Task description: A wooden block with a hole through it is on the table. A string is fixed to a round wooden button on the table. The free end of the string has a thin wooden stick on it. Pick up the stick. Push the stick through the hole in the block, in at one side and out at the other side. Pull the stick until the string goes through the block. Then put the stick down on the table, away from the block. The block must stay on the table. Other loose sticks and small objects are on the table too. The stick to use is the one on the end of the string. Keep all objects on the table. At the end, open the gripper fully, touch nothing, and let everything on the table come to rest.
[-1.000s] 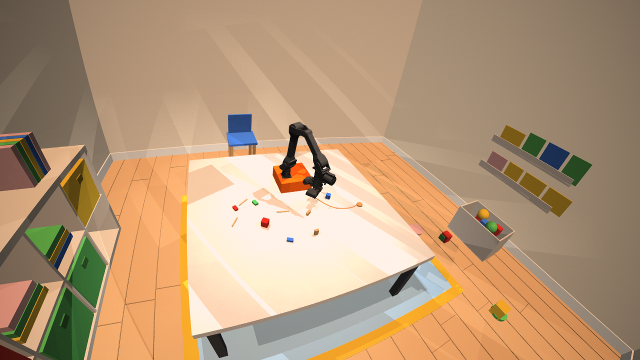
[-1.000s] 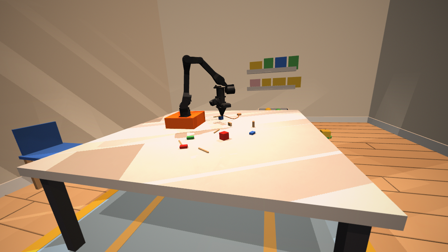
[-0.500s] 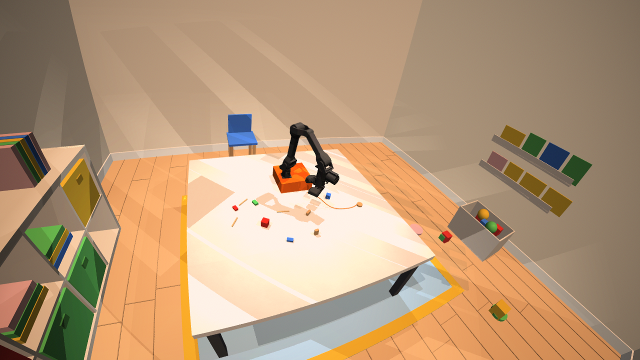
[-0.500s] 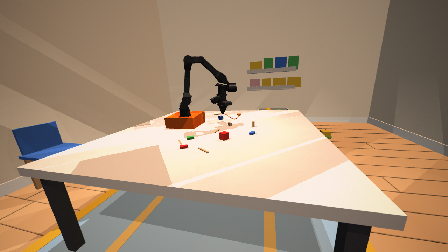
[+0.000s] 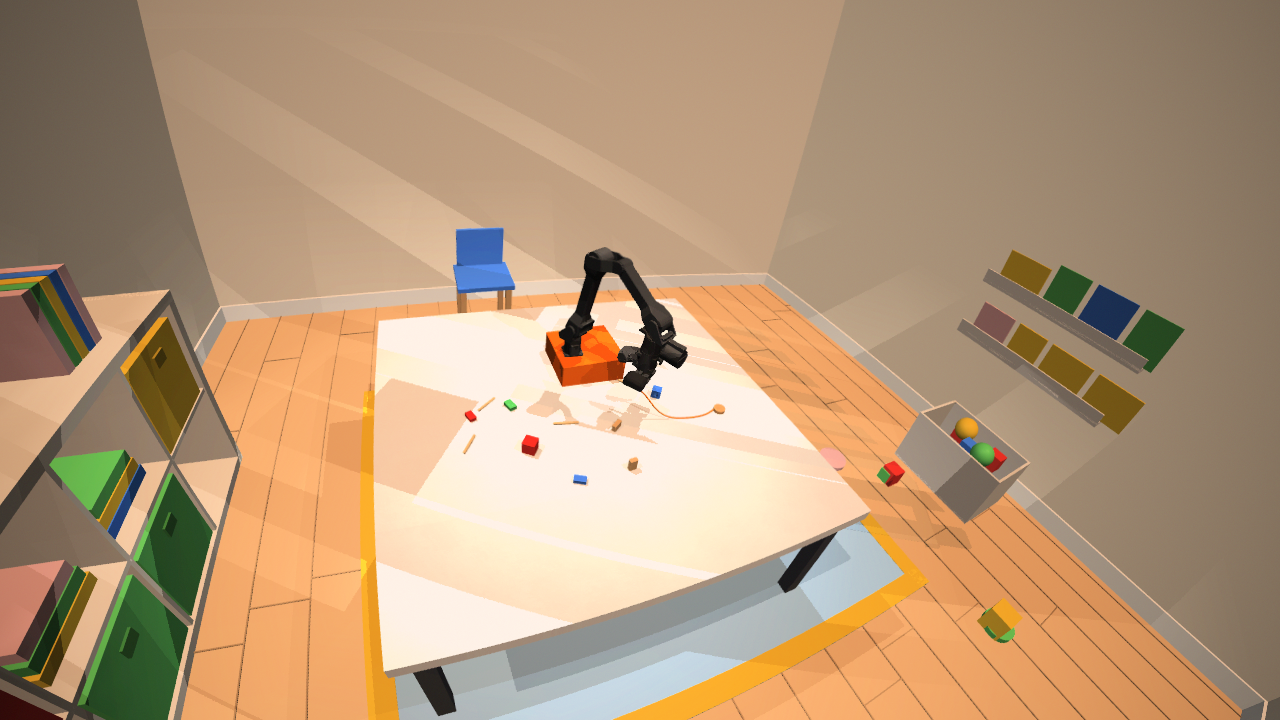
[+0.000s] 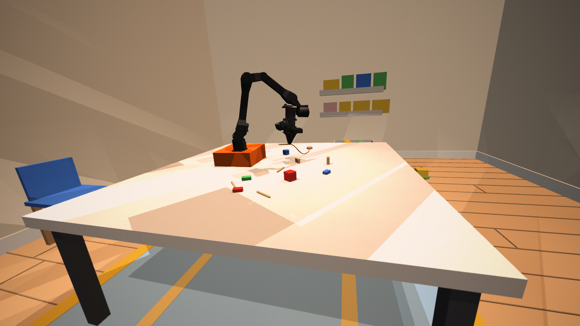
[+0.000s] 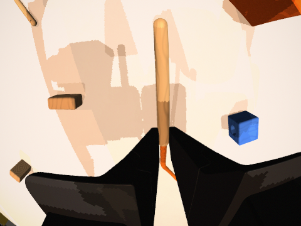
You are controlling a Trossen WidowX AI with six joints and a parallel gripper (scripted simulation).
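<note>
The blue cube lies 100 mm to the left of my gripper tip, 70 mm below it and 60 mm behind it. Also, from my gripper tip: thin wooden stick (10 mm to the right, 10 mm behind); then round wooden button (290 mm to the left, 80 mm below, 50 mm ahead); then flat blue piece (250 mm ahead, 240 mm to the right, 80 mm below).
</note>
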